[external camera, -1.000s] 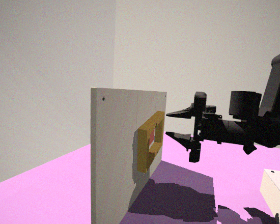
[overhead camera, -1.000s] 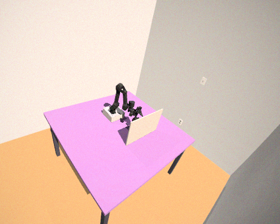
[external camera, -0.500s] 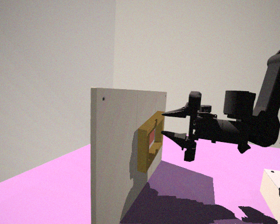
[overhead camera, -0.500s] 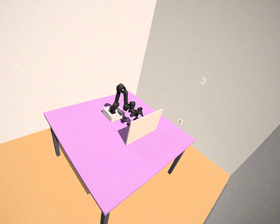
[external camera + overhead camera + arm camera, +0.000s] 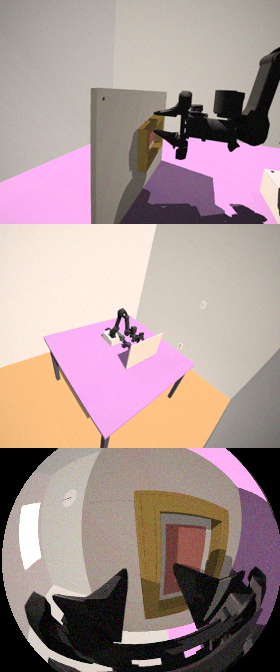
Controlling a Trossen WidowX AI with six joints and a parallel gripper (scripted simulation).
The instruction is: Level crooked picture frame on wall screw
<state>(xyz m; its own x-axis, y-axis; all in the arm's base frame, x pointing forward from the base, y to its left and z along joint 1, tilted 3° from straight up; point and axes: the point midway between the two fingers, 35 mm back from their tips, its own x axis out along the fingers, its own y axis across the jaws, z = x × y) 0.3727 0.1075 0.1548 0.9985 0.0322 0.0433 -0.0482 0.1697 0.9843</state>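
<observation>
My gripper tip is now 50 mm above the yellow picture frame and 10 mm short of it. The rest, counted from my gripper tip: upright wall panel (60 mm below, 20 mm ahead, 10 mm to the left).
</observation>
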